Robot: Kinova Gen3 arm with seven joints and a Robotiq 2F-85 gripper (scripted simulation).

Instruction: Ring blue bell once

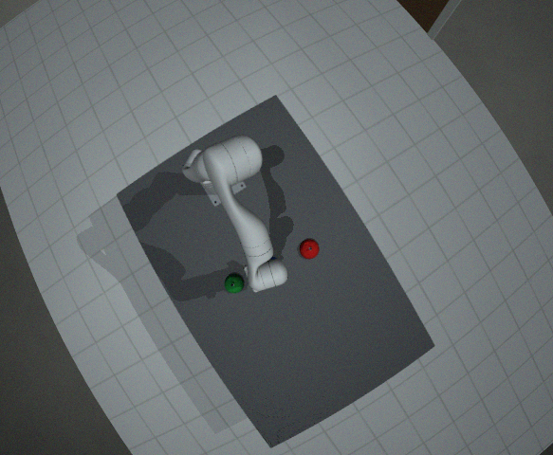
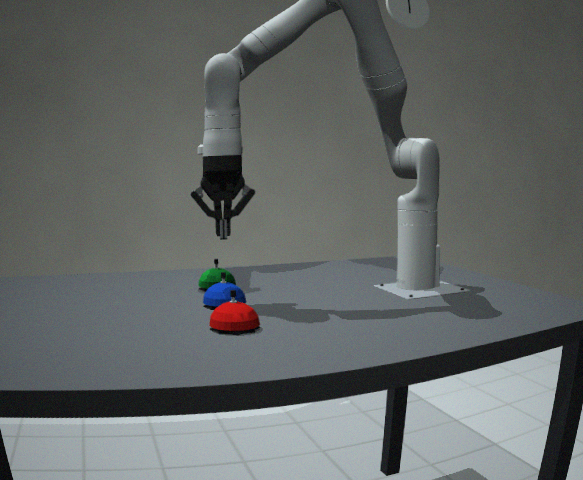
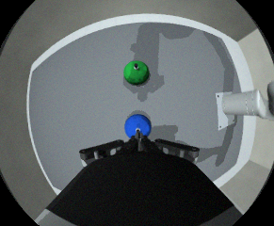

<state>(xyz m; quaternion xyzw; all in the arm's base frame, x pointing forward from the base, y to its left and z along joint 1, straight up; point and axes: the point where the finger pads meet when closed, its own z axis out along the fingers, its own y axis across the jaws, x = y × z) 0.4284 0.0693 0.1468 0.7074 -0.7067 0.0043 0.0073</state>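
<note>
Right now the blue bell is 11 cm below my hand. From my hand the other things lie so: red bell 18 cm to the left, 11 cm below; then green bell 17 cm to the right, 11 cm below.
</note>
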